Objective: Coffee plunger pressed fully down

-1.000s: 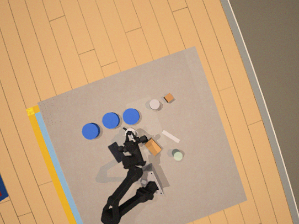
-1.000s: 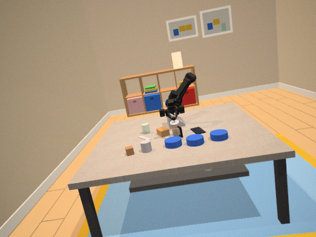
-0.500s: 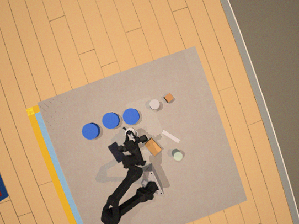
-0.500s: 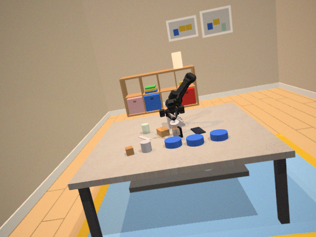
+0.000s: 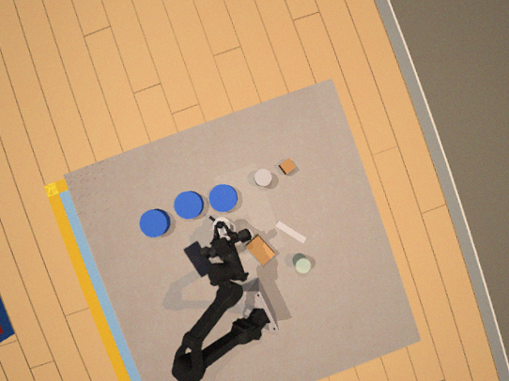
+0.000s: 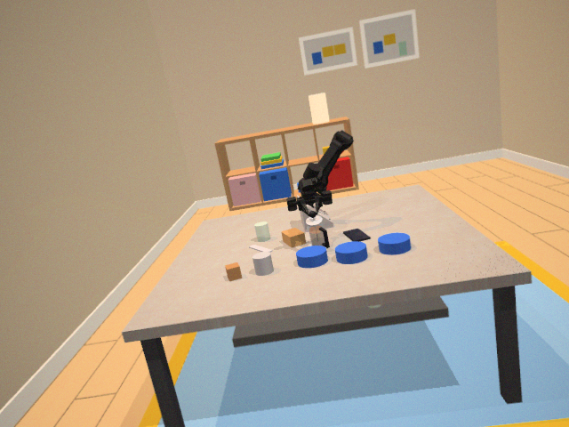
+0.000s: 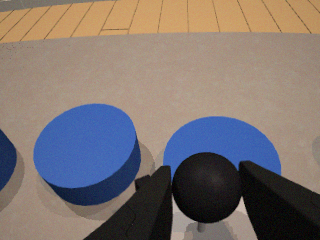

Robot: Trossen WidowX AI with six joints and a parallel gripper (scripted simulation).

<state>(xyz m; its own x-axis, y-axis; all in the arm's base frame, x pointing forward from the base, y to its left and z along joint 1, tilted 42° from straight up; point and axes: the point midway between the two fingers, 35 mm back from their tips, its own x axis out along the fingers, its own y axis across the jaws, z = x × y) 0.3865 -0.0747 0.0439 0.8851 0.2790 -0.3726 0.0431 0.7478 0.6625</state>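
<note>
Right now the coffee press is 80 mm below my gripper tip, 20 mm behind it and 10 mm to the left of it. The rest, counted from my gripper tip: black flat pad (180 mm to the left, 160 mm below, 120 mm behind); brown box (190 mm behind, 140 mm below, 80 mm to the right); grey cylinder (230 mm to the right, 130 mm below, 80 mm ahead).
</note>
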